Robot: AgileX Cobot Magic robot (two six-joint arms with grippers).
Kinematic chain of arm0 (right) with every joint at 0, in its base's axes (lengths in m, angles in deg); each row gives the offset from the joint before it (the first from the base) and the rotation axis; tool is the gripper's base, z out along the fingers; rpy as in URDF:
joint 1: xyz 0 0 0.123 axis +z
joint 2: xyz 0 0 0 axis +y
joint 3: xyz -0.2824 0 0.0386 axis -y
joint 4: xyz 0.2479 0 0.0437 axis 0.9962 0 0.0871
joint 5: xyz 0 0 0 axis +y
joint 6: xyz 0.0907 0 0.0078 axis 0.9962 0 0.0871
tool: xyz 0 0 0 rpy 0 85 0
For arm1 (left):
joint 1: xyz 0 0 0.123 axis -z
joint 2: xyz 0 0 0 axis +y
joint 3: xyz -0.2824 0 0.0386 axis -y
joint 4: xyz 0.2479 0 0.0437 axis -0.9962 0 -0.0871
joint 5: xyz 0 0 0 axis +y
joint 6: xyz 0.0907 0 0.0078 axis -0.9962 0 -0.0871
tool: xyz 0 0 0 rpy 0 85 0
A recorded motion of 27 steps. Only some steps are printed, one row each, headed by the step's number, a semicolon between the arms.
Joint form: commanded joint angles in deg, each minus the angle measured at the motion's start. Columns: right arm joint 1, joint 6, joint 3, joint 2, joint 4, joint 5; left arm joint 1, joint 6, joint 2, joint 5, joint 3, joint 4.
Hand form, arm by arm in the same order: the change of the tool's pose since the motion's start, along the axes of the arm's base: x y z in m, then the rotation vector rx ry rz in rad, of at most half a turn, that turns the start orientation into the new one. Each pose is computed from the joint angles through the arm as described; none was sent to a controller.
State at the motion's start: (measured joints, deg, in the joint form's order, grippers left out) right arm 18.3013 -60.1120 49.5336 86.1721 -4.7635 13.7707; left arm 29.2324 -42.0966 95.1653 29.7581 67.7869 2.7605
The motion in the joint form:
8: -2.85 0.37 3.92 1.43 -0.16 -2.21; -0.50 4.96 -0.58 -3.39 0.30 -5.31
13: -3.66 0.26 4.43 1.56 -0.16 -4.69; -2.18 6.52 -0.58 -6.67 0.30 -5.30
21: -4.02 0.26 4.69 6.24 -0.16 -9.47; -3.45 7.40 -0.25 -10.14 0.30 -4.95
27: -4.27 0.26 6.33 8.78 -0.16 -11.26; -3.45 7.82 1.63 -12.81 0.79 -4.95
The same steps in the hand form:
8: 0.0206 -0.0100 0.0147 0.0276 -0.0773 -0.0499; 0.0065 0.0045 0.0087 -0.0095 -0.0798 0.0405
13: 0.0257 -0.0131 0.0197 0.0416 -0.1251 -0.0594; 0.0147 0.0121 0.0123 -0.0531 -0.1207 0.0888
21: 0.0405 -0.0108 -0.0005 0.0468 -0.1298 -0.0598; 0.0223 0.0170 0.0142 -0.0934 -0.1611 0.1227
27: 0.0518 -0.0092 -0.0054 0.0523 -0.1443 -0.0619; 0.0299 0.0131 0.0077 -0.1095 -0.1778 0.1263

